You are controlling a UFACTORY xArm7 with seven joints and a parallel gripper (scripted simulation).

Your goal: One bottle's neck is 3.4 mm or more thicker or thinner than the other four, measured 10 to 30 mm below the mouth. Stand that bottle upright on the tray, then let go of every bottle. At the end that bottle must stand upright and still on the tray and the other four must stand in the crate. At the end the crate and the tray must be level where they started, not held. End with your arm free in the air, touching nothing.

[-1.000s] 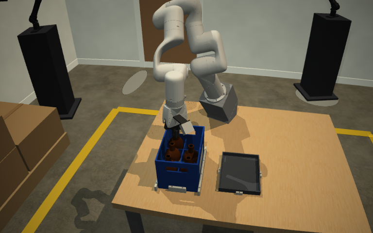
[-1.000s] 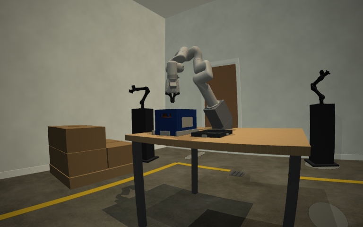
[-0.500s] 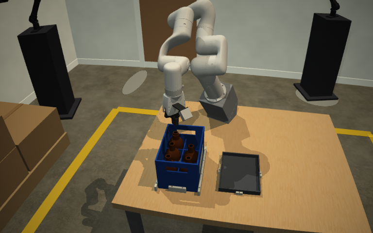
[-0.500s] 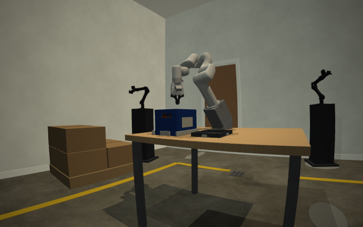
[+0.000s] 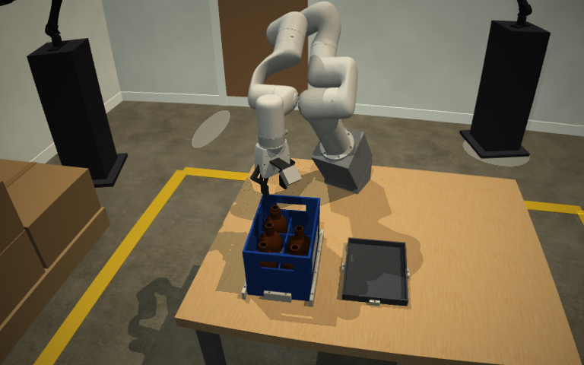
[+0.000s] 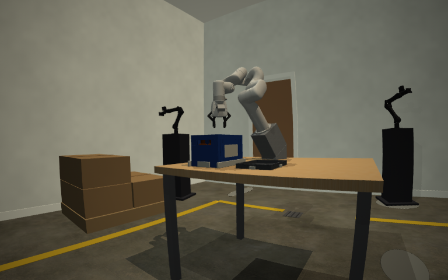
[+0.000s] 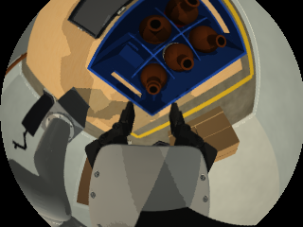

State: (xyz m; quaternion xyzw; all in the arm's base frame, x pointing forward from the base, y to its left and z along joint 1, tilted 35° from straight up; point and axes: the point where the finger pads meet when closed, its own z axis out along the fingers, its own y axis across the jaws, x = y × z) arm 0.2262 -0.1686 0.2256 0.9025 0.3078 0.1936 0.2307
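Now: the brown bottle 16 cm below my hand. Round my hand: glass bottle 8 cm ahead, 2 cm to the right, 16 cm below; then dark tray 15 cm ahead, 30 cm to the left, 23 cm below; then blue crate 9 cm ahead, 2 cm to the left, 16 cm below.
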